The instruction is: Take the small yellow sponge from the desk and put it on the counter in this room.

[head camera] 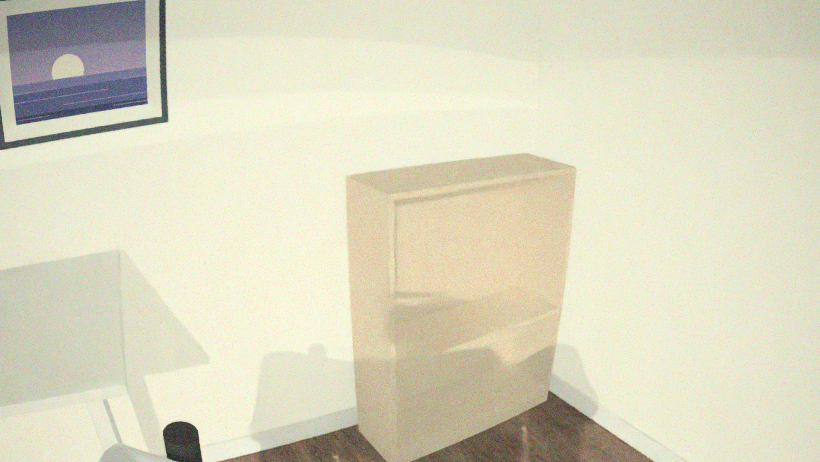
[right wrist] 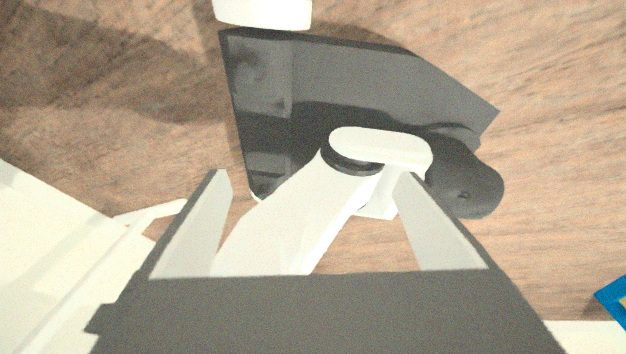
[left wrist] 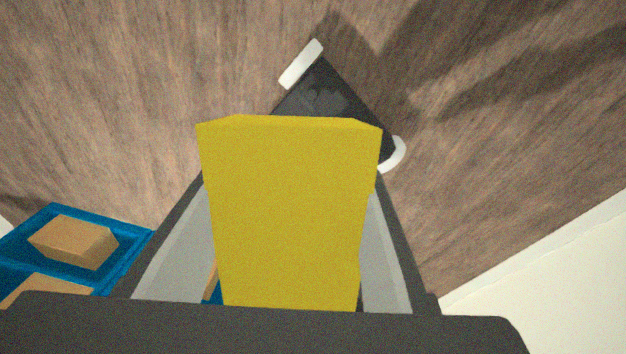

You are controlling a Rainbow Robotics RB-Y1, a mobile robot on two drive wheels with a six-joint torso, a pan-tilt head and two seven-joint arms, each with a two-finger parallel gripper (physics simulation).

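Places are measured from the robot's base along level axes (x ahead, y left, z up), in millimetres.
Pixels of known places: left gripper, between the fingertips: (left wrist: 294,177); right gripper, between the fingertips: (right wrist: 315,181).
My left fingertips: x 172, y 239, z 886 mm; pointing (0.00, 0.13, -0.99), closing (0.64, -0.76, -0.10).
Note:
Behind a point stands the place of what it marks.
The small yellow sponge (left wrist: 290,250) {y 227, x 164, z 915 mm} is between the fingers of my left gripper (left wrist: 294,177) {y 239, x 172, z 886 mm}, which is shut on it and holds it above the floor. My right gripper (right wrist: 315,181) {y -203, x -153, z 536 mm} is open, with its fingers wide apart and no thing held between them. The white desk (head camera: 57,332) {y 751, x 748, z 950 mm} shows in part at the left of the head view, against the wall. Part of my left arm (head camera: 181,439) {y 192, x 217, z 1174 mm} shows at the bottom left of the head view; its gripper and the sponge do not show there. The counter is not recognisable in any view.
A beige shelf unit (head camera: 372,315) {y 76, x 1503, z 629 mm} stands in the corner. A framed picture (head camera: 80,34) {y 909, x 1267, z 1603 mm} hangs above the desk. A blue crate (left wrist: 142,234) {y 369, x -2009, z 67 mm} with tan blocks (left wrist: 70,235) {y 796, x -2271, z 227 mm} lies low at the left wrist view's left. My dark base (left wrist: 320,95) {y 149, x 8, z 212 mm} (right wrist: 330,65) {y -191, x -155, z 169 mm} stands on the wooden floor.

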